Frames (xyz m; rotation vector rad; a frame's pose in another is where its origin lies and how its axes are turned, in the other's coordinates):
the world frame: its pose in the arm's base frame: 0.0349 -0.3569 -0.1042 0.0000 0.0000 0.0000
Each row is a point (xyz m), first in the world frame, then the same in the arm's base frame.
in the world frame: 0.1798 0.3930 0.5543
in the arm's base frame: 0.2147 0.0361 0.4501
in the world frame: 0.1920 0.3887 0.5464
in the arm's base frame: 0.2269 0.0318 0.4422
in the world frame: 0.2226 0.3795 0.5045
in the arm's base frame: 0.2575 0.0226 0.4003
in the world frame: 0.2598 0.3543 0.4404
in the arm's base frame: 0.2947 -0.0026 0.3362
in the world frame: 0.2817 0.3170 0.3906
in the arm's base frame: 0.3166 -0.0399 0.2864
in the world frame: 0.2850 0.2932 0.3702
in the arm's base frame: 0.3199 -0.0637 0.2660
